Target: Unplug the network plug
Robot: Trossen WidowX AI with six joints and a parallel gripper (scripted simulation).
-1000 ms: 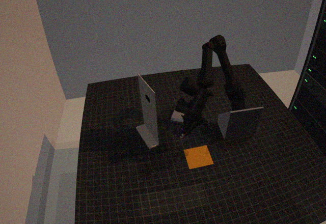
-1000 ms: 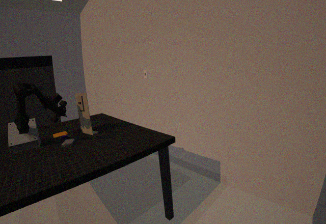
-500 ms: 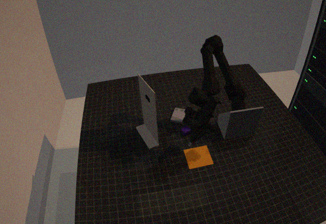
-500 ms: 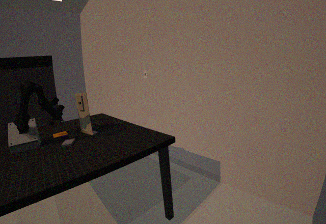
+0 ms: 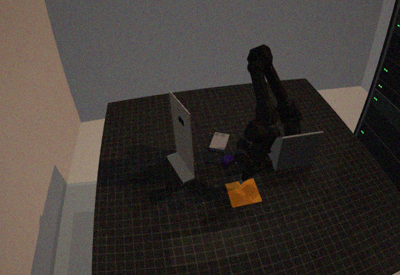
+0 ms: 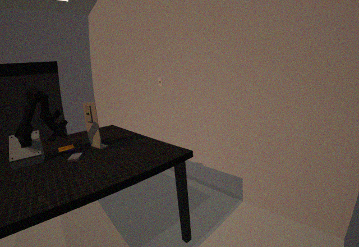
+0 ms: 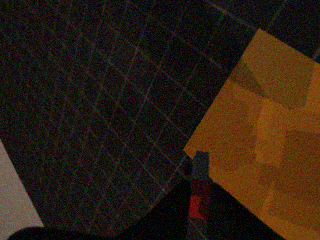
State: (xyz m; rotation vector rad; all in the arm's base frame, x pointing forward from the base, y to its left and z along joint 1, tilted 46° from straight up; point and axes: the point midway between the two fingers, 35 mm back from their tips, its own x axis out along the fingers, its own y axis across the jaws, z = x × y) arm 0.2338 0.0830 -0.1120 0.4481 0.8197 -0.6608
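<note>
My gripper tip is now 1 cm past the orange marked square and 9 cm above it. Also, from my gripper tip: upright panel 21 cm ahead, 17 cm to the right, 7 cm above; network plug 1 cm ahead.
</note>
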